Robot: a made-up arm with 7 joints. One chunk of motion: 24 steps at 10 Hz.
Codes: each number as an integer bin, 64 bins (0 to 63) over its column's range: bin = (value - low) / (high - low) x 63, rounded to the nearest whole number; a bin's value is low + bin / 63 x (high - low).
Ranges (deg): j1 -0.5..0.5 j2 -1.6..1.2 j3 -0.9..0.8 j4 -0.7..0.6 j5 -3..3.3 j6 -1.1..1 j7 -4.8..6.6
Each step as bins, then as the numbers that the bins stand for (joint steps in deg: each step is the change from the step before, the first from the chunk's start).
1 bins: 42 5 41 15 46 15 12
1 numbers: 0.167 -1.378 0.206 -0.390 1.600 -0.600 -2.629
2 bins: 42 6 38 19 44 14 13
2 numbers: 0.167 -1.333 0.125 -0.308 1.400 -0.633 -2.448
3 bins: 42 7 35 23 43 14 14
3 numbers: 0.167 -1.289 0.044 -0.225 1.300 -0.633 -2.267
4 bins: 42 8 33 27 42 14 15
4 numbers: 0.167 -1.244 -0.010 -0.143 1.200 -0.633 -2.086
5 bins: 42 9 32 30 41 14 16
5 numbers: 0.167 -1.200 -0.037 -0.081 1.100 -0.633 -1.905
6 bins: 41 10 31 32 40 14 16
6 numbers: 0.151 -1.156 -0.063 -0.040 1.000 -0.633 -1.905
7 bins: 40 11 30 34 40 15 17
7 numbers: 0.135 -1.111 -0.090 0.002 1.000 -0.600 -1.724
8 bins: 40 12 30 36 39 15 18
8 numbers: 0.135 -1.067 -0.090 0.043 0.900 -0.600 -1.543
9 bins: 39 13 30 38 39 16 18
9 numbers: 0.119 -1.022 -0.090 0.084 0.900 -0.567 -1.543
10 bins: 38 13 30 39 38 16 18
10 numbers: 0.103 -1.022 -0.090 0.105 0.800 -0.567 -1.543
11 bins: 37 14 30 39 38 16 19
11 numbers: 0.087 -0.978 -0.090 0.105 0.800 -0.567 -1.362
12 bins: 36 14 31 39 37 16 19
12 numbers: 0.071 -0.978 -0.063 0.105 0.700 -0.567 -1.362
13 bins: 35 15 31 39 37 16 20
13 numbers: 0.056 -0.933 -0.063 0.105 0.700 -0.567 -1.181
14 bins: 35 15 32 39 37 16 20
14 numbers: 0.056 -0.933 -0.037 0.105 0.700 -0.567 -1.181
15 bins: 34 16 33 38 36 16 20
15 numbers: 0.040 -0.889 -0.010 0.084 0.600 -0.567 -1.181
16 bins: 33 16 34 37 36 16 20
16 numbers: 0.024 -0.889 0.017 0.063 0.600 -0.567 -1.181
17 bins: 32 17 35 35 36 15 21
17 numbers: 0.008 -0.844 0.044 0.022 0.600 -0.600 -1.000
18 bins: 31 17 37 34 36 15 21
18 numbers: -0.008 -0.844 0.098 0.002 0.600 -0.600 -1.000
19 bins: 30 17 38 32 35 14 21
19 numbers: -0.024 -0.844 0.125 -0.040 0.500 -0.633 -1.000
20 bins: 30 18 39 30 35 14 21
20 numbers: -0.024 -0.800 0.152 -0.081 0.500 -0.633 -1.000
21 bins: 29 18 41 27 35 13 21
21 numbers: -0.040 -0.800 0.206 -0.143 0.500 -0.667 -1.000
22 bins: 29 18 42 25 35 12 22
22 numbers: -0.040 -0.800 0.233 -0.184 0.500 -0.700 -0.819
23 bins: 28 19 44 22 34 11 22
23 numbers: -0.056 -0.756 0.287 -0.246 0.400 -0.733 -0.819
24 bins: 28 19 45 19 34 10 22
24 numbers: -0.056 -0.756 0.314 -0.308 0.400 -0.767 -0.819
